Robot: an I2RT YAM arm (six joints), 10 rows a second.
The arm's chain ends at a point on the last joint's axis. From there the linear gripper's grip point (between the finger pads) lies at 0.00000 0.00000 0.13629 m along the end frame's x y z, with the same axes.
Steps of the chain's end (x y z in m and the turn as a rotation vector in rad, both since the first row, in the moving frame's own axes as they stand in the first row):
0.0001, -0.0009, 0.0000, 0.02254, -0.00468, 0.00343
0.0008, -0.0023, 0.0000, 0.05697, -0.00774, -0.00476
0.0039, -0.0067, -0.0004, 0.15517, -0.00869, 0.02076
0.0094, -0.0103, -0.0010, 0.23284, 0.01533, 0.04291
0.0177, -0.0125, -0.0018, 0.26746, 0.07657, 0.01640
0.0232, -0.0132, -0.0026, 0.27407, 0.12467, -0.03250
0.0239, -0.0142, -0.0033, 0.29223, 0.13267, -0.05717
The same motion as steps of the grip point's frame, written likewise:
-0.0005, -0.0040, 0.0000, 0.02254, -0.00468, 0.00343
-0.0003, -0.0101, -0.0002, 0.05697, -0.00774, -0.00476
0.0029, -0.0278, -0.0020, 0.15517, -0.00869, 0.02076
0.0121, -0.0417, -0.0047, 0.23284, 0.01533, 0.04291
0.0283, -0.0484, -0.0070, 0.26746, 0.07657, 0.01640
0.0393, -0.0503, -0.0087, 0.27407, 0.12467, -0.03250
0.0405, -0.0538, -0.0103, 0.29223, 0.13267, -0.05717

